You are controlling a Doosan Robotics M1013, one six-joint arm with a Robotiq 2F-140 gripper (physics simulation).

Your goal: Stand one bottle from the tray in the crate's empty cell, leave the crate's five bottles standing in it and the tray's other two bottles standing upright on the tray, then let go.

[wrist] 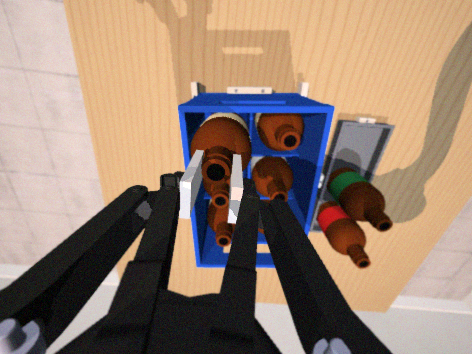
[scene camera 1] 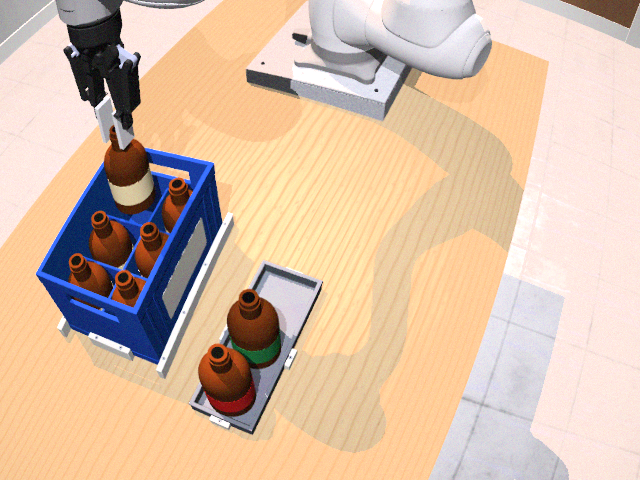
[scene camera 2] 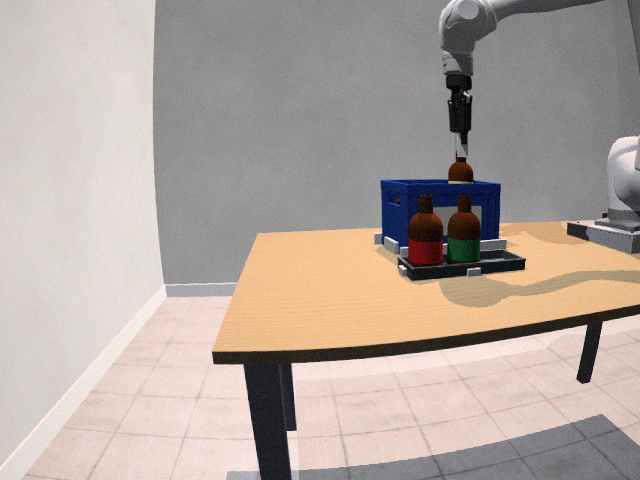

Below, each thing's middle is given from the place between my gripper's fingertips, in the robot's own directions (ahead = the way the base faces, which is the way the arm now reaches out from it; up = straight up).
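The red-labelled bottle (scene camera 1: 225,375) stands 190 mm ahead of my hand, 280 mm to the left of it and 160 mm below it. Then there is the green-labelled bottle (scene camera 1: 253,324), which I find 100 mm ahead of my hand, again 280 mm to the left of it and 160 mm below it. Going by their middles, the white guide strip (scene camera 1: 200,283) is the nearest to my hand of the things named here: it sits 70 mm ahead of the hand, 150 mm to the left of it and 230 mm below it.
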